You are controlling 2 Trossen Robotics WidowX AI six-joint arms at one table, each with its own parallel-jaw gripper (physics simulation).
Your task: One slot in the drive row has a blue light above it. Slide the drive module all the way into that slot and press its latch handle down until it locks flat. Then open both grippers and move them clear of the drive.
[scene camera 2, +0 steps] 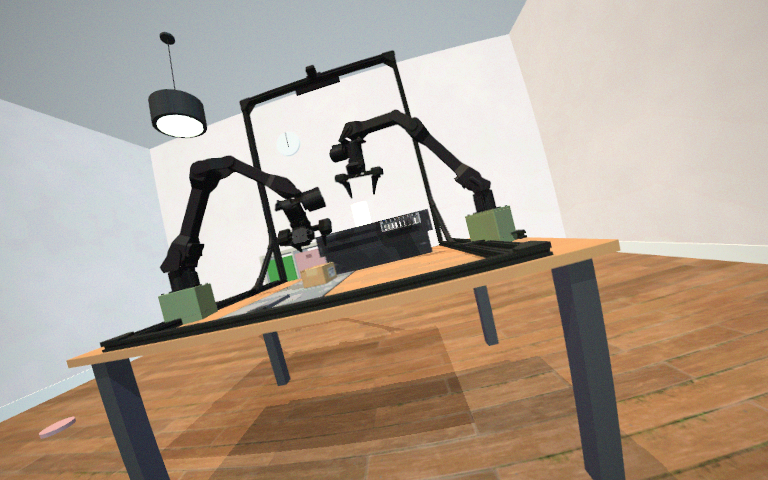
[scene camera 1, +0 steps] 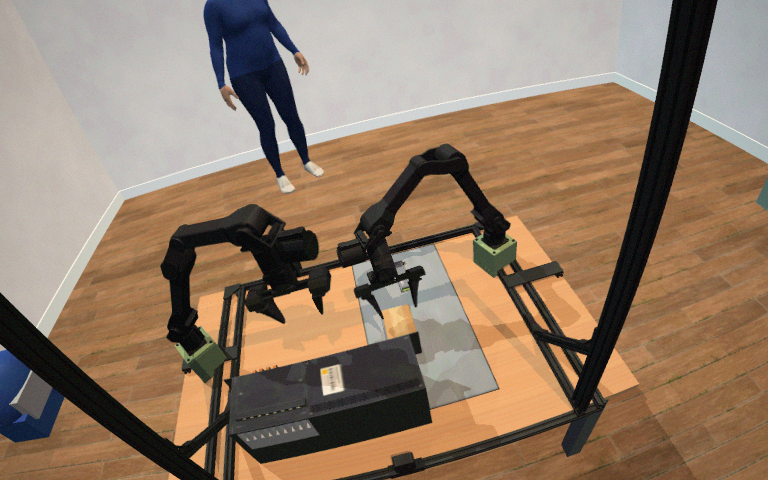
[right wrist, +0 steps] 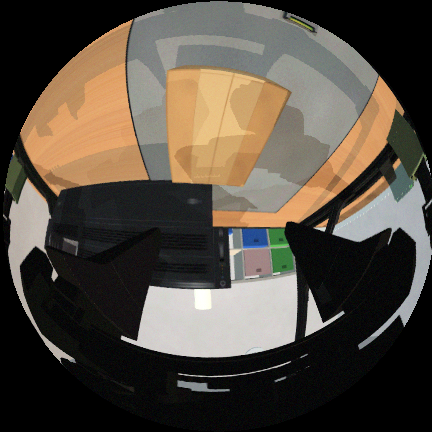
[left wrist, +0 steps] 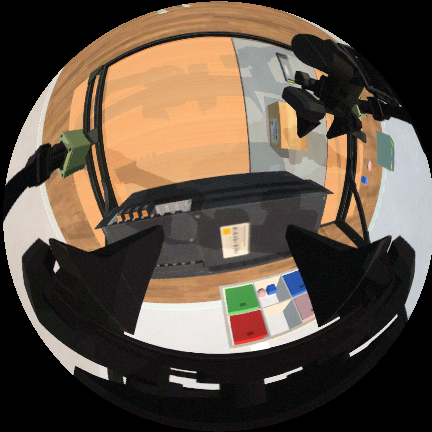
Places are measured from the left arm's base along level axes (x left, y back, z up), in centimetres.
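Pixels of known places: left gripper, fingertip midpoint: (scene camera 2: pixel 362 196) (scene camera 1: pixel 303 318) (left wrist: pixel 226 231); right gripper, fingertip midpoint: (scene camera 2: pixel 313 248) (scene camera 1: pixel 399 313) (right wrist: pixel 224 231) (left wrist: pixel 314 136); left arm's base at its link origin: (scene camera 2: pixel 487 210) (scene camera 1: pixel 194 343) (left wrist: pixel 60 154); right arm's base at its link origin: (scene camera 2: pixel 186 289) (scene camera 1: pixel 494 240) (left wrist: pixel 360 105).
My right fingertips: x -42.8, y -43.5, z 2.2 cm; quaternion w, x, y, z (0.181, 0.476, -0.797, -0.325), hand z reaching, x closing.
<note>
Ahead of a thing's pixels: the offset from my right fingertips to its top centre. "spot": to the spot under its first point. Level surfaces: height alone.
The black drive chassis @[dz +4.7, dx -2.3, dy +28.2 cm] (scene camera 1: pixel 362 365) (scene camera 2: pixel 368 249) (left wrist: pixel 280 220) (right wrist: pixel 135 197) stands on the table. Its drive row shows orange and silver fronts in the left wrist view, with a tiny blue spot @[spot: dz +4.3, dx +6.9, dy +28.4 cm] (left wrist: pixel 178 212) by the silver ones. The drive module @[dz -11.7, dx +17.6, dy -19.3 cm] (scene camera 1: pixel 404 286) (left wrist: pixel 286 67) (right wrist: pixel 300 22), slim with a yellow-green end, lies on the grey mat @[dz -12.7 cm] (scene camera 1: pixel 453 339) (left wrist: pixel 262 160). My left gripper (scene camera 1: pixel 302 316) (scene camera 2: pixel 361 195) (left wrist: pixel 226 231) is open and empty, raised above the chassis level. My right gripper (scene camera 1: pixel 399 311) (left wrist: pixel 314 136) (right wrist: pixel 224 231) is open and empty near the cardboard box. Latch details are too small to tell.
The cardboard box @[dz -6.7, dx +2.1, dy -0.8 cm] (scene camera 1: pixel 399 321) (scene camera 2: pixel 318 275) (left wrist: pixel 287 125) (right wrist: pixel 215 125) lies on the mat between the module and the chassis. Black frame rails border the table, and an upright post (scene camera 1: pixel 651 186) rises at the right in scene camera 1. A person (scene camera 1: pixel 254 50) stands beyond the table.
</note>
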